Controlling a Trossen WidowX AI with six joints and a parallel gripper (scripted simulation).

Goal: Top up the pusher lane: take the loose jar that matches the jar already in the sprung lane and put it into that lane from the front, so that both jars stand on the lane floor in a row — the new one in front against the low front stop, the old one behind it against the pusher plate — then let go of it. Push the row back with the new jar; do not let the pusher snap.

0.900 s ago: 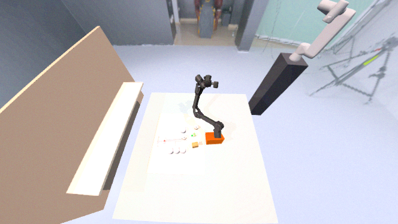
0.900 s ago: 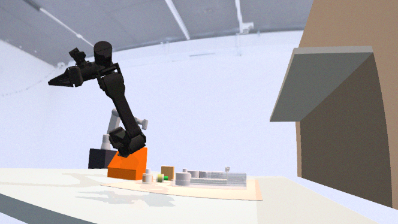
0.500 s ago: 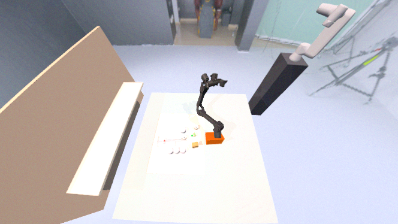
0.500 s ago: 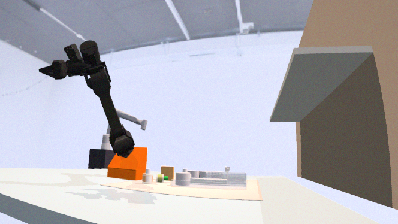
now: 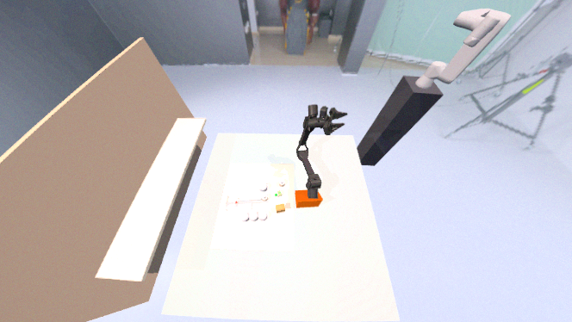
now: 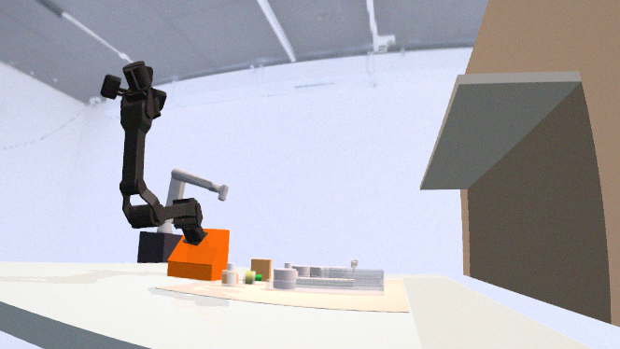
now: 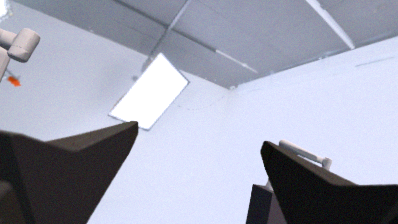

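Now: the green-lidded jar 36 cm ahead of my gripper tip, 25 cm to the left of it and 53 cm below it. Round my gripper tip: clear lane unit 59 cm ahead, 33 cm to the left, 53 cm below; tan block 32 cm ahead, 36 cm to the left, 51 cm below; pusher post 55 cm ahead, 34 cm to the left, 50 cm below.
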